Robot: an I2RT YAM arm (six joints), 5 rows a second.
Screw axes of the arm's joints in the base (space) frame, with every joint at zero. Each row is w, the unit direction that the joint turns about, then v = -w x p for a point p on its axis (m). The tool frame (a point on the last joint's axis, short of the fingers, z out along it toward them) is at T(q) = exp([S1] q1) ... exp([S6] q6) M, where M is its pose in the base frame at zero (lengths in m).
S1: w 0 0 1 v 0.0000 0.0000 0.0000
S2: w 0 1 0 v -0.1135 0.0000 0.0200
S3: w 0 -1 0 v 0.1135 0.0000 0.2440
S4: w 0 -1 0 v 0.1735 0.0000 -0.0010
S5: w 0 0 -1 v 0.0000 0.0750 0.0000
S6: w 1 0 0 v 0.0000 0.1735 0.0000
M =
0 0 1 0.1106
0 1 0 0.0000
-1 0 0 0.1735
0 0 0 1
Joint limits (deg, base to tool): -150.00..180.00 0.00..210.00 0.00..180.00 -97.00..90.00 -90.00..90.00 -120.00..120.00
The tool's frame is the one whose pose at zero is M.
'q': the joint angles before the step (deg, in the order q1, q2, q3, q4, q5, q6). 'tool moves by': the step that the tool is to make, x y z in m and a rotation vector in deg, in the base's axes. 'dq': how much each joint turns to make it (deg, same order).
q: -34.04 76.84 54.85 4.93 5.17 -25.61
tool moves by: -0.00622 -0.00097 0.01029 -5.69 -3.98 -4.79
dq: -0.22 -1.60 -1.68 6.76 5.02 -1.33
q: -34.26 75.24 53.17 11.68 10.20 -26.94
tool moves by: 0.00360 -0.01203 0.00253 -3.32 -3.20 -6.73
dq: -0.77 2.45 0.44 6.55 6.03 -0.06
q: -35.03 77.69 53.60 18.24 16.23 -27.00
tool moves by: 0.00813 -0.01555 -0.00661 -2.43 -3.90 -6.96
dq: -0.76 4.55 0.24 8.66 6.17 0.72
